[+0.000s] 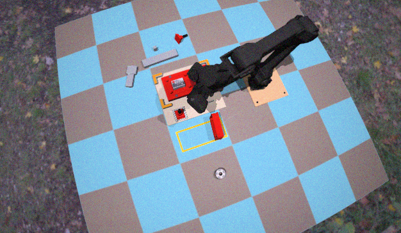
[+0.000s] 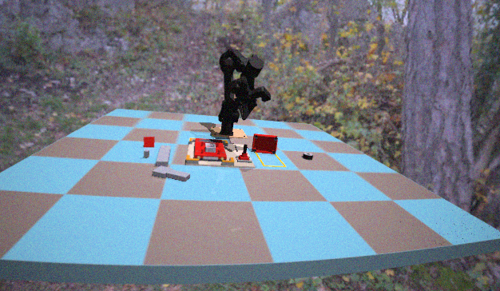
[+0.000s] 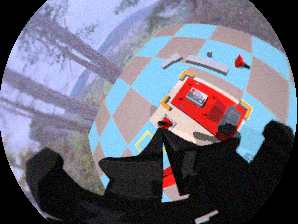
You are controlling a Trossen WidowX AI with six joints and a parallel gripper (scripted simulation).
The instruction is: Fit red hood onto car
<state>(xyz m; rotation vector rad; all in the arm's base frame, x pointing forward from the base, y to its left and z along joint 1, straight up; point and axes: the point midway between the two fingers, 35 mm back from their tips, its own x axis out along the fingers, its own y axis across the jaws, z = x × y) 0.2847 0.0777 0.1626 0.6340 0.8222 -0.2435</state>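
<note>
The red hood lies 10 cm behind my gripper tip, 9 cm to the left of it and 11 cm below it. The rest, counted from my gripper tip: beige jig (9 cm to the right, 13 cm below); then grey engine block (3 cm ahead, 10 cm to the right, 12 cm below).
</note>
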